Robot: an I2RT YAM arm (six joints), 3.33 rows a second.
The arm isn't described. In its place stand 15 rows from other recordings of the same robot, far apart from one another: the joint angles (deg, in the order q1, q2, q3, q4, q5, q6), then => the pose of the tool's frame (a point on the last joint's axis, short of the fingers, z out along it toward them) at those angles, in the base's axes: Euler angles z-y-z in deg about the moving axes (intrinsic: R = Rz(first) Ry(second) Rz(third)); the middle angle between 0 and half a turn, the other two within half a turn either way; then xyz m.
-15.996 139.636 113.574 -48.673 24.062 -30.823 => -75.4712 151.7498 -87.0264 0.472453 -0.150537 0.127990
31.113 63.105 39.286 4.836 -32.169 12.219 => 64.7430 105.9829 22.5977 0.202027 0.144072 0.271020
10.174 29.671 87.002 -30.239 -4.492 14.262 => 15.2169 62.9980 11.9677 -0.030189 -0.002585 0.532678
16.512 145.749 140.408 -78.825 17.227 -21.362 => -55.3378 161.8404 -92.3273 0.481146 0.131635 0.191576
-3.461 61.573 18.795 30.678 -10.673 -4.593 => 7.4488 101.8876 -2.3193 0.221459 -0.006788 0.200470
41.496 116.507 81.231 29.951 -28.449 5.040 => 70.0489 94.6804 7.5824 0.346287 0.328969 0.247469
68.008 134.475 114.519 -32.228 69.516 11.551 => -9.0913 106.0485 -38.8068 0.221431 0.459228 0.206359
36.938 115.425 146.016 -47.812 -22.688 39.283 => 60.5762 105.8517 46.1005 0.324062 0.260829 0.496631
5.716 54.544 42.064 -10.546 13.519 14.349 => -8.9249 112.3529 8.6751 0.218735 0.013531 0.291700
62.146 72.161 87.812 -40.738 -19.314 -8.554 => 83.3012 113.5864 0.2478 0.109338 0.232107 0.443059
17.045 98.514 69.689 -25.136 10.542 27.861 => -0.5078 142.6522 13.7462 0.352583 0.101286 0.220897
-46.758 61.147 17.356 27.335 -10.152 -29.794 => -36.1820 106.1912 -26.8137 0.152246 -0.152728 0.187605
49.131 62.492 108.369 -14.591 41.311 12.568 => 3.3287 67.0409 34.4264 0.090830 0.069056 0.617614
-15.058 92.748 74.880 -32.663 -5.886 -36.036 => -5.8458 140.1656 -28.9370 0.342598 -0.088390 0.274669
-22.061 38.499 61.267 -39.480 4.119 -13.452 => -26.3610 106.6676 -14.6874 0.111142 -0.047801 0.396491
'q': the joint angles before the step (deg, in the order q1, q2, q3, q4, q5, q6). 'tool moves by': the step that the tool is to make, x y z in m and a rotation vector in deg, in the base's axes. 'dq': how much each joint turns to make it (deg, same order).
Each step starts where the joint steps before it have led.
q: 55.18, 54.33, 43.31, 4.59, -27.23, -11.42
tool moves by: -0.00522, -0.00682, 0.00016, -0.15, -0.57, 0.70
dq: 0.01, -2.16, -0.72, -1.57, -0.62, -0.71
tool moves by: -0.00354, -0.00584, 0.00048, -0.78, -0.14, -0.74
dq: 0.00, -1.74, -0.15, -2.40, 0.81, -0.52
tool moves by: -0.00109, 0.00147, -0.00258, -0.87, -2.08, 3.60
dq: -0.01, 0.44, -0.06, -0.49, -3.28, -3.05
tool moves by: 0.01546, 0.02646, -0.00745, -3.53, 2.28, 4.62
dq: 0.02, 8.63, 3.67, 0.11, -4.50, -1.19
